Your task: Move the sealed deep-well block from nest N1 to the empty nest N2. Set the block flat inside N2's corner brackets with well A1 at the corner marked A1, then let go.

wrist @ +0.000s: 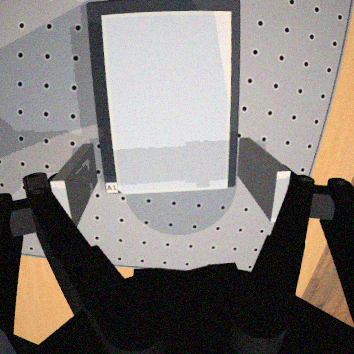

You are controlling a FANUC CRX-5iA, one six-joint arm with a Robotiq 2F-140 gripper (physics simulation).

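Frame: origin at the arm's base, x ahead, y left, z up, level; centimetres.
Seen in the pictures: gripper, fingertip midpoint: (167, 159).
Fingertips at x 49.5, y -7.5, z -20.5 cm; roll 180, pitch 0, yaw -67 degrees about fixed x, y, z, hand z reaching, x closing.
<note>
Pixels of each thing's top centre, then the offset from my fingertips to it. "*": a spot on its surface instead. Level surfaces: height alone.
- sealed deep-well block at its top centre: (169, 107) dz +0.6, dx +3.7, dy +1.3 cm
- small white A1 label at a spot on its surface: (111, 187) * dz -3.6, dx -5.4, dy +3.1 cm
- grey perforated plate at its surface level: dz -4.8 cm
- wooden table top at its surface level: dz -6.1 cm
The sealed deep-well block (168, 91) fills the upper middle of the wrist view. It has a pale sealed top and a dark rim. A small white A1 label (111, 187) sits at its near left corner. My gripper (167, 159) is open, with one grey finger pad on each side of the block's near end. The pads stand a little apart from the block's long sides and do not touch it. The block's far end runs out of view at the top.
The block rests on a grey perforated plate (175, 239). A wooden table top (337, 147) shows to the right and at the lower left. The black gripper linkage (175, 309) hides the lower part of the view.
</note>
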